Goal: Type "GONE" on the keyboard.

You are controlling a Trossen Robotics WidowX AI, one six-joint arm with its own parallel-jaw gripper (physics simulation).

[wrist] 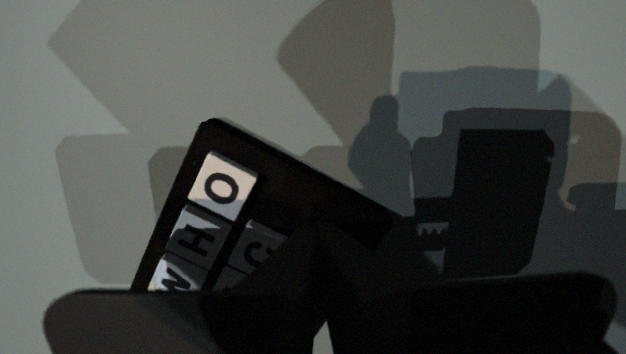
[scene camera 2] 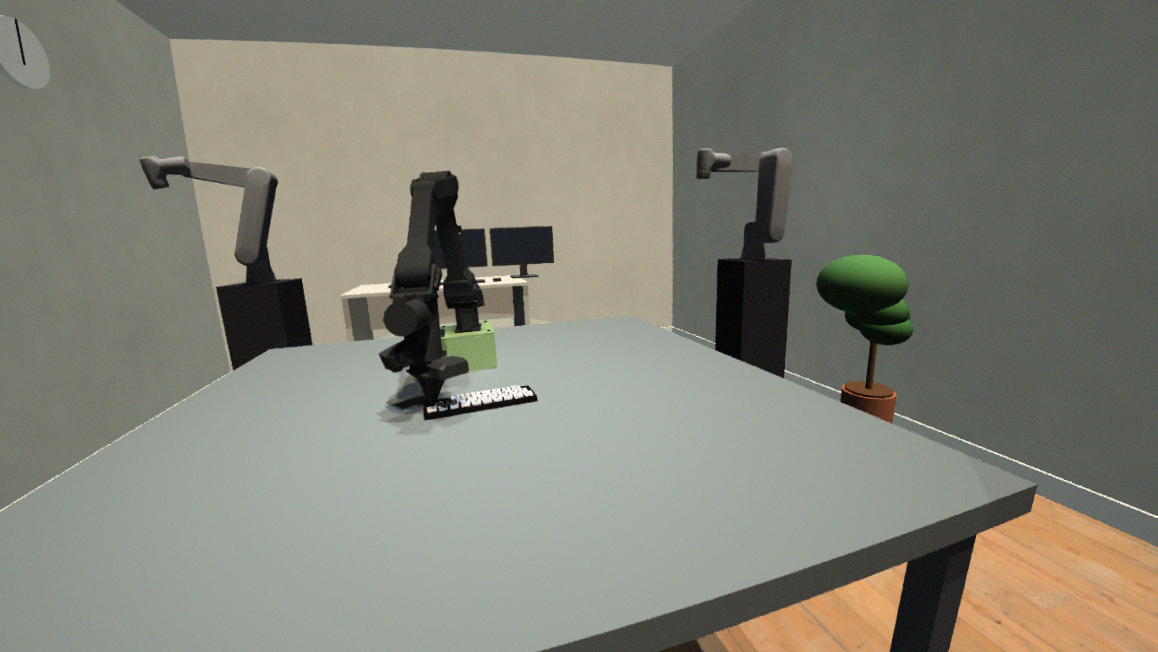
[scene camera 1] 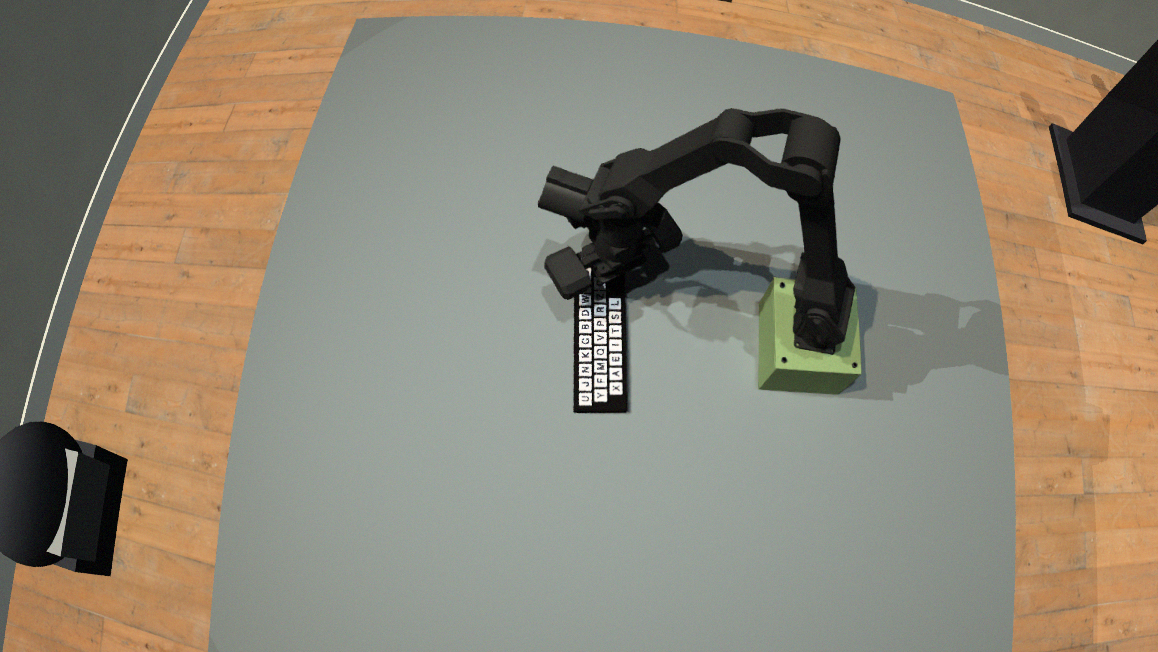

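Seen in the pictures: gripper, fingertip midpoint: [wrist: 316, 233] [scene camera 2: 432, 404] [scene camera 1: 609, 275]; arm's base, link origin: [scene camera 2: 468, 329] [scene camera 1: 815, 330].
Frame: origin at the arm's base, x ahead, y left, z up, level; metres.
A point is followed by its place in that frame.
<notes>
The black keyboard [scene camera 1: 622, 404] {x 0.249, y 0.126, z -0.084 m} [scene camera 2: 486, 399] {x 0.316, y 0.048, z -0.079 m} [wrist: 300, 185] {x 0.314, y -0.068, z -0.084 m} lies flat, with white letter keys in three rows. In scene camera 1, the G key [scene camera 1: 585, 340] {x 0.315, y 0.047, z -0.079 m}, N key [scene camera 1: 585, 370] {x 0.307, y 0.090, z -0.079 m} and E key [scene camera 1: 615, 358] {x 0.270, y 0.065, z -0.079 m} show uncovered. The O key [wrist: 221, 188] {x 0.334, y -0.054, z -0.079 m} shows in the wrist view at the row's end, beside the H key [wrist: 197, 239] {x 0.330, y -0.034, z -0.079 m}. My gripper [scene camera 2: 431, 400] {x 0.299, y -0.058, z -0.084 m} [wrist: 316, 233] {x 0.299, y -0.058, z -0.084 m} is shut and empty, pointing down low over the keyboard's O end. In the wrist view its fingers partly cover the C key [wrist: 259, 251] {x 0.311, y -0.043, z -0.079 m}; whether the tips touch anything is unclear.
The keyboard lies on the grey table [scene camera 1: 405, 485] {x 0.520, y 0.303, z -0.096 m} [scene camera 2: 567, 502] {x 0.655, y 0.152, z -0.095 m}. My arm's green base block [scene camera 1: 810, 379] {x -0.009, y 0.061, z -0.035 m} [scene camera 2: 478, 348] {x 0.060, y 0.025, z -0.039 m} stands to the right of the keyboard in scene camera 1. A potted plant [scene camera 2: 863, 283] and two grey arms on black pedestals [scene camera 2: 752, 315] [scene camera 2: 263, 319] stand beyond the table.
</notes>
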